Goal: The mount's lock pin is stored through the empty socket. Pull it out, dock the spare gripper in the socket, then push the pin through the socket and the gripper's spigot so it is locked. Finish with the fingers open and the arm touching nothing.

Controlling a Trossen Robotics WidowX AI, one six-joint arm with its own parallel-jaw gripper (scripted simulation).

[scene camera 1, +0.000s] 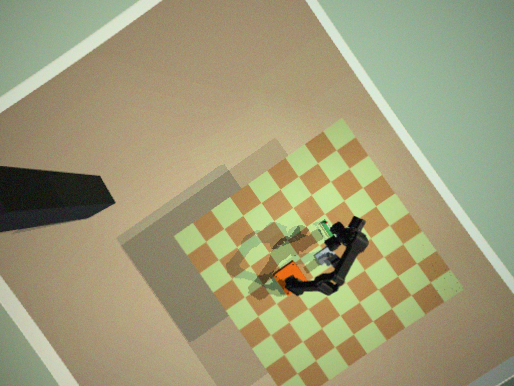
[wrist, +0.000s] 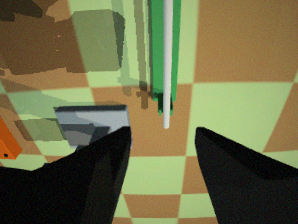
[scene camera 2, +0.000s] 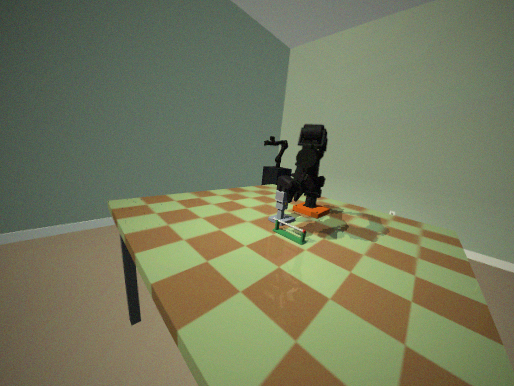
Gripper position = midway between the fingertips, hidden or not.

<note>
In view: my gripper (scene camera 2: 291, 201) and a mount (wrist: 82, 124).
My gripper is seen too in the wrist view (wrist: 163, 134).
</note>
